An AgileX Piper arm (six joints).
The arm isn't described. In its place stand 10 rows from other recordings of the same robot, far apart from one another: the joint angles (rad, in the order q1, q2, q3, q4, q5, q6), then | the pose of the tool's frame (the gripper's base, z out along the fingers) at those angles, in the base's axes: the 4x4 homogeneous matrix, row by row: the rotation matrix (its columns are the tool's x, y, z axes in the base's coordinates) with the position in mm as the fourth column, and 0 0 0 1 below.
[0.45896 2.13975 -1.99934 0.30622 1.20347 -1.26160] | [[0.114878, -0.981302, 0.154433, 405.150], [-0.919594, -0.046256, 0.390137, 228.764], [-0.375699, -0.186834, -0.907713, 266.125], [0, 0, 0, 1]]
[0.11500 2.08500 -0.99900 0.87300 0.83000 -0.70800] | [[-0.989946, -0.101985, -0.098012, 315.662], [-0.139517, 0.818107, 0.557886, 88.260], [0.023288, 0.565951, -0.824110, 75.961], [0, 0, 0, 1]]
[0.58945 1.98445 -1.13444 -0.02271 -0.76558 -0.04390] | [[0.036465, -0.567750, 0.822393, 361.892], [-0.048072, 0.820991, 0.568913, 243.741], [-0.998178, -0.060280, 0.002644, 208.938], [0, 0, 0, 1]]
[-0.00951 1.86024 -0.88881 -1.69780 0.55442 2.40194] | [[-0.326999, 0.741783, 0.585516, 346.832], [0.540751, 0.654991, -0.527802, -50.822], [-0.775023, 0.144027, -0.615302, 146.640], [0, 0, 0, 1]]
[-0.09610 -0.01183 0.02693 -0.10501 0.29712 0.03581] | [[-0.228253, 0.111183, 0.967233, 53.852], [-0.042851, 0.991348, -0.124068, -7.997], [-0.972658, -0.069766, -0.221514, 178.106], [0, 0, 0, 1]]
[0.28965 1.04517 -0.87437 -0.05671 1.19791 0.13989] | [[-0.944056, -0.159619, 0.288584, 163.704], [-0.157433, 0.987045, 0.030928, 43.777], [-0.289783, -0.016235, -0.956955, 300.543], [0, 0, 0, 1]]
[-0.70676 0.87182 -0.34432 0.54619 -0.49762 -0.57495] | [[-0.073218, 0.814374, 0.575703, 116.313], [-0.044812, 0.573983, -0.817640, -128.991], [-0.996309, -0.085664, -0.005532, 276.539], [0, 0, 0, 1]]
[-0.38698 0.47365 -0.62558 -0.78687 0.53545 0.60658] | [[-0.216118, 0.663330, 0.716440, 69.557], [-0.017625, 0.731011, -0.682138, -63.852], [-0.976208, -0.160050, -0.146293, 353.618], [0, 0, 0, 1]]
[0.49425 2.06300 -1.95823 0.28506 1.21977 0.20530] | [[-0.950979, -0.262525, 0.163463, 383.365], [-0.182677, 0.903353, 0.388049, 233.877], [-0.249538, 0.339165, -0.907027, 288.667], [0, 0, 0, 1]]
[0.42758 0.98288 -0.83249 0.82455 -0.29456 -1.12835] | [[0.188438, -0.161234, 0.968759, 203.853], [-0.257754, 0.943731, 0.207205, 71.578], [-0.947657, -0.288747, 0.136276, 397.912], [0, 0, 0, 1]]
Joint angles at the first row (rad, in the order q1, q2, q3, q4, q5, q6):
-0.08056 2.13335 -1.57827 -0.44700 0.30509 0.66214
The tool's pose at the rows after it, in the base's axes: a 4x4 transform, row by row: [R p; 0 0 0 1], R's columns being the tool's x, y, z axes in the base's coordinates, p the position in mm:
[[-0.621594, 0.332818, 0.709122, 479.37], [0.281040, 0.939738, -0.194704, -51.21], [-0.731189, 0.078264, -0.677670, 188.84], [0, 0, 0, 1]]
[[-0.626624, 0.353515, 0.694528, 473.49], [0.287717, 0.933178, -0.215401, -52.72], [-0.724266, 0.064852, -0.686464, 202.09], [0, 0, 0, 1]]
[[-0.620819, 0.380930, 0.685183, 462.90], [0.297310, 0.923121, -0.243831, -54.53], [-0.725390, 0.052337, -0.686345, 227.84], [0, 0, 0, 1]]
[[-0.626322, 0.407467, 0.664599, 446.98], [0.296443, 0.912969, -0.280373, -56.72], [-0.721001, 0.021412, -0.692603, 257.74], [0, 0, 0, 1]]
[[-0.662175, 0.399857, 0.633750, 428.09], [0.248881, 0.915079, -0.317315, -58.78], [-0.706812, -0.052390, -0.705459, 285.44], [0, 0, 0, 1]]
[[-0.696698, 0.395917, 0.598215, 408.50], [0.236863, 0.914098, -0.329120, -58.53], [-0.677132, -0.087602, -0.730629, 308.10], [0, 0, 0, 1]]
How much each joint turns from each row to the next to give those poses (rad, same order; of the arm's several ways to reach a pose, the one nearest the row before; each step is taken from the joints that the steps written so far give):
0.00000 -0.00644 -0.00002 -0.00093 0.01678 -0.00001
0.00001 -0.03394 0.00000 -0.00003 0.05357 0.00004
-0.00002 -0.06326 -0.00001 0.00004 0.07332 -0.00006
0.00000 -0.07715 0.00003 -0.00001 0.10016 -0.01877
0.00001 -0.07600 0.00001 -0.00001 0.11033 -0.07692
0.00001 -0.06861 -0.00004 0.03264 0.10749 -0.07028

